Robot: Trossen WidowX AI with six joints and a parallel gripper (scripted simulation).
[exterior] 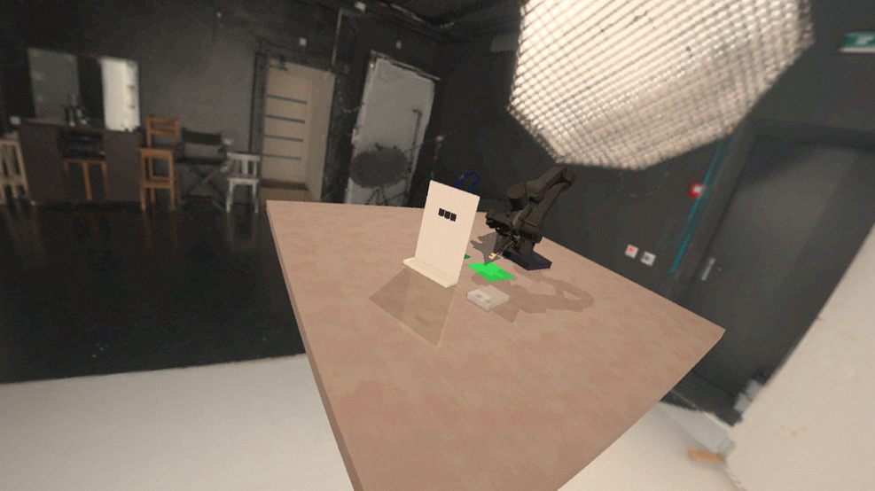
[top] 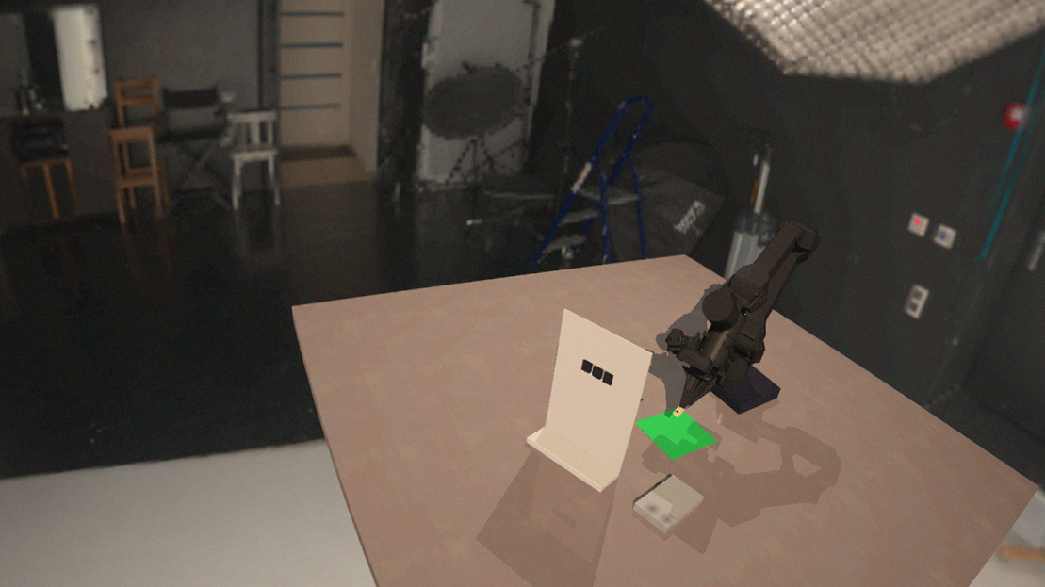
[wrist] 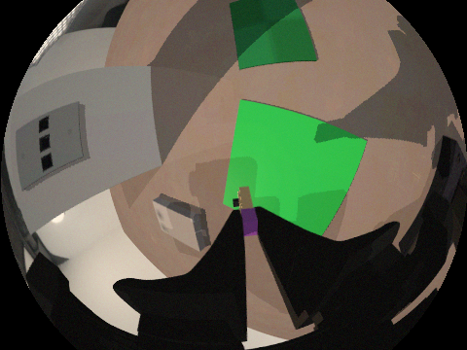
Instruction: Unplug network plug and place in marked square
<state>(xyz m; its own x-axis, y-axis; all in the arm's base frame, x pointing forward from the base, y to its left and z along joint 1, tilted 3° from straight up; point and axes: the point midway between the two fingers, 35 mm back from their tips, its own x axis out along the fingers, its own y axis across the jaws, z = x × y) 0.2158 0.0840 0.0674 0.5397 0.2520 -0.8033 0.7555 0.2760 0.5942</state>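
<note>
The green marked square lies 60 mm below my gripper tip and 10 mm behind it. The rest, counted from my gripper tip: purple network plug: right at my gripper tip; then flat grey box: 150 mm to the left, 120 mm ahead, 60 mm below; then white upright panel: 210 mm ahead, 50 mm above, 10 mm to the right.
</note>
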